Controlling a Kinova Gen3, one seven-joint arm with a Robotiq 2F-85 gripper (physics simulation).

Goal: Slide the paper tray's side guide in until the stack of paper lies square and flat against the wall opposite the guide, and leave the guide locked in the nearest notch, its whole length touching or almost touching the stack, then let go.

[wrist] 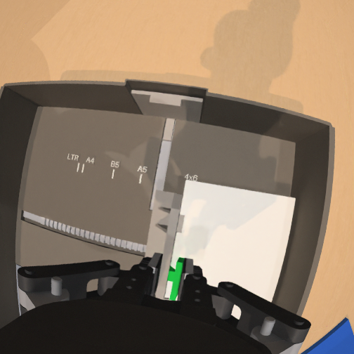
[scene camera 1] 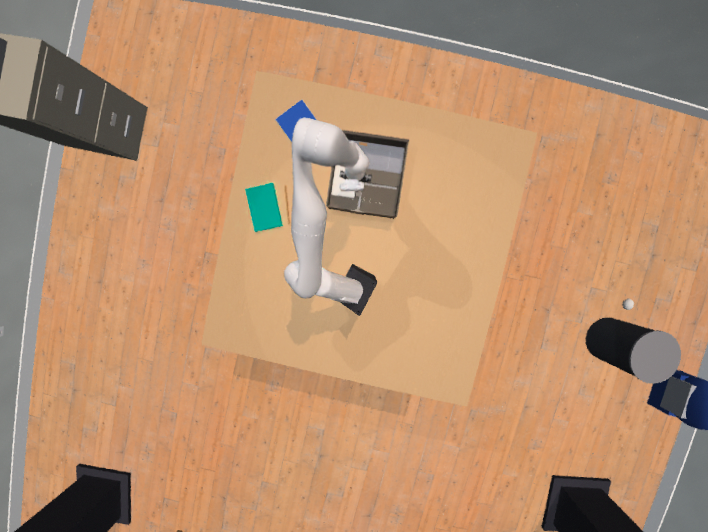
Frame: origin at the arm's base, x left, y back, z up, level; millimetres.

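Seen in the pictures: arm's base at its link origin: (scene camera 1: 352,291).
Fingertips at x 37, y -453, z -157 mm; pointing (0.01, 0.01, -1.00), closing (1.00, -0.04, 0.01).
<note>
Pixels of each thing's top centre, then the offset from my fingertips to it. Level surfaces: height alone.
- dark paper tray at its top centre: (scene camera 1: 367,172) dx -45, dy -33, dz +32 mm
- white paper stack at its top centre: (scene camera 1: 345,178) dx +48, dy -10, dz -23 mm
- blue block at its top centre: (scene camera 1: 302,128) dx +266, dy -224, dz -55 mm
- green block at its top centre: (scene camera 1: 263,207) dx +406, dy +146, dz -45 mm
- thin stick at its top centre: (scene camera 1: 287,204) dx +302, dy +124, dz -56 mm
- mat at its surface level: dz -63 mm
The dark paper tray (scene camera 1: 402,171) (wrist: 316,165) stands on the mat. The white paper stack (scene camera 1: 341,192) (wrist: 235,230) lies flat in it, in the right part in the wrist view, its right edge at the right wall. The grey side guide (wrist: 172,230) stands upright along the stack's left edge, close to or touching it. Its near end is hidden, so I cannot tell contact along its whole length. My gripper (wrist: 171,267) is shut on the guide and its green lever (wrist: 176,282). The notched strip (wrist: 95,237) runs left of the guide; the engaged notch is hidden.
A blue block (scene camera 1: 296,114) (wrist: 337,340) lies beside the tray. A green block (scene camera 1: 263,207) and a thin stick (scene camera 1: 287,204) lie on the mat (scene camera 1: 457,200). My arm (scene camera 1: 309,217) passes between them and the tray. A filing cabinet (scene camera 1: 85,102) stands farther off.
</note>
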